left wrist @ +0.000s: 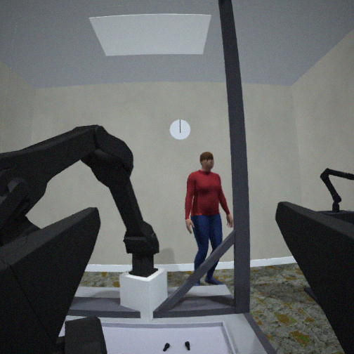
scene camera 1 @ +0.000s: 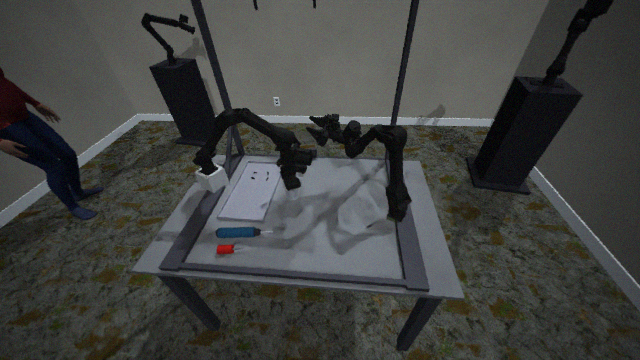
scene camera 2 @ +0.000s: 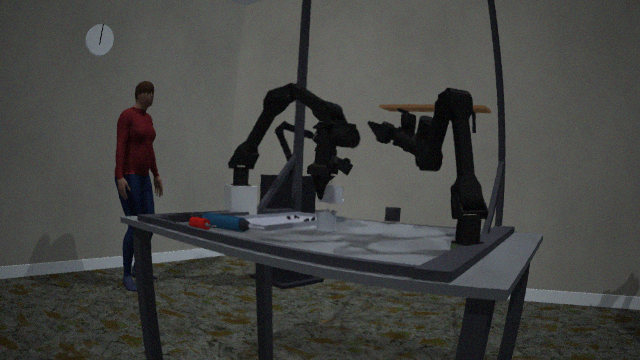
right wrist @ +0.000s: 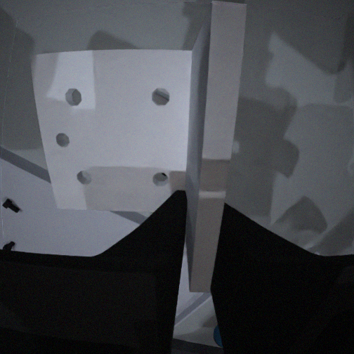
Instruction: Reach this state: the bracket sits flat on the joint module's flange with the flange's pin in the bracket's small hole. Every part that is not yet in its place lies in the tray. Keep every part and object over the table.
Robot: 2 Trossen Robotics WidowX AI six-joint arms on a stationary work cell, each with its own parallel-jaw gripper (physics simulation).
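Where they show: left gripper, between the fingertips: [scene camera 1: 307, 122] [scene camera 2: 375, 124]; right gripper, between the fingertips: [scene camera 2: 320, 199]; left arm's base, origin of its link: [scene camera 1: 396, 214] [scene camera 2: 467, 243]; right arm's base, origin of its link: [scene camera 1: 209, 170] [scene camera 2: 240, 185].
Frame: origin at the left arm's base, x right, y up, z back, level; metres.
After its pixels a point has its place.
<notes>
My right gripper [scene camera 1: 293, 188] {x -0.201, y 0.076, z -0.450 m} [scene camera 2: 320, 197] {x -0.201, y 0.076, z -0.450 m} [right wrist: 190, 199] is shut on the upright plate of the pale L-shaped bracket [scene camera 2: 334, 194] {x -0.168, y 0.092, z -0.425 m} [right wrist: 115, 125]. The bracket's other plate, with several holes, extends left in the right wrist view. In scene camera 2 the bracket hangs above the pale cylindrical joint module [scene camera 2: 326, 220] {x -0.182, y 0.014, z -0.442 m}, with a gap between them. The flange's pin cannot be made out. My left gripper [scene camera 1: 309, 124] {x -0.011, y 0.313, z -0.472 m} [scene camera 2: 371, 126] {x -0.011, y 0.313, z -0.472 m} [left wrist: 188, 213] is open and empty, raised high over the table's back. The tray [scene camera 1: 242, 200] {x -0.338, y -0.015, z -0.645 m} [scene camera 2: 270, 220] {x -0.280, y -0.015, z -0.682 m} holds several small black screws [left wrist: 187, 345] [right wrist: 11, 205].
A blue screwdriver [scene camera 1: 238, 232] {x -0.484, y 0.018, z -0.481 m} [scene camera 2: 224, 221] {x -0.484, y 0.006, z -0.469 m} and a red screwdriver [scene camera 1: 225, 249] {x -0.564, y 0.011, z -0.463 m} [scene camera 2: 199, 223] {x -0.563, y 0.001, z -0.450 m} lie in front of the tray. A dark raised frame [scene camera 1: 300, 275] {x -0.467, y 0.001, z -0.159 m} edges the table. Dark posts rise at the back. A person [scene camera 2: 137, 150] [left wrist: 205, 195] stands beyond the table.
</notes>
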